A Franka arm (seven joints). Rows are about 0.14 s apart.
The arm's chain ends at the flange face. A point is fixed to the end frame.
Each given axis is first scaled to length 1.
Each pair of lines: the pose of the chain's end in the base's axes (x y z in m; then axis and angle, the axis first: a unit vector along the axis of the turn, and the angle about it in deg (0 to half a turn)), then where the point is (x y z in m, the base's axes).
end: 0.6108, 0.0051, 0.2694, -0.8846, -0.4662, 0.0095, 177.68
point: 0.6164 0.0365 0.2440
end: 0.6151, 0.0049, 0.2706, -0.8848, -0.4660, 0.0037, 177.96
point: 0.6210 0.0363 0.2453
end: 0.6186, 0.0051, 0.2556, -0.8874, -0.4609, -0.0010, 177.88
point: 0.6251 0.0366 0.2305
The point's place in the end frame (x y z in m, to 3 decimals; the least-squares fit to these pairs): 0.029 -0.012 0.026
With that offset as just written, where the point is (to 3 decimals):
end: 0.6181, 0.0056, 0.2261, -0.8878, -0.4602, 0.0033, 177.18
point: 0.624 0.037 0.201
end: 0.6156, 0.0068, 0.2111, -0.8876, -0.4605, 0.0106, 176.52
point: 0.621 0.039 0.186
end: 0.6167, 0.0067, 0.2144, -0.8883, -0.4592, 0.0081, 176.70
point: 0.623 0.038 0.189
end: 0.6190, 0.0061, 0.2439, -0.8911, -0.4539, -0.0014, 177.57
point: 0.626 0.038 0.219
